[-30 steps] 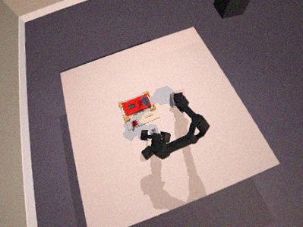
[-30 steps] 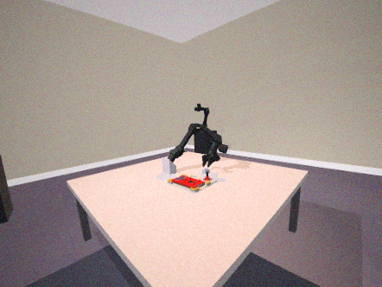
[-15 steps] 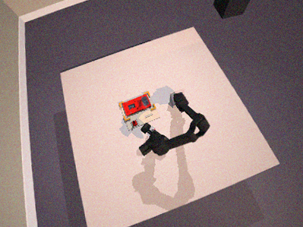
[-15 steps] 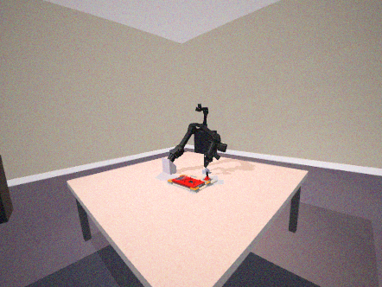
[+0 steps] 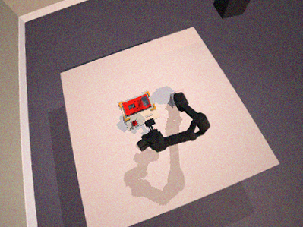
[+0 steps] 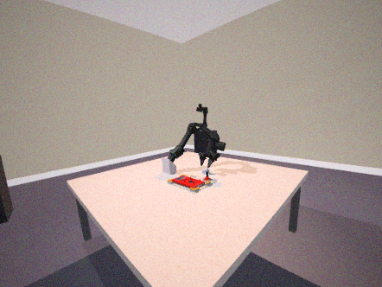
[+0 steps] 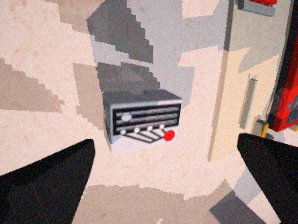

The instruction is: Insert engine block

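Now: the engine block 30 mm below my gripper tip, 10 mm to the left of it and 10 mm ahead of it.
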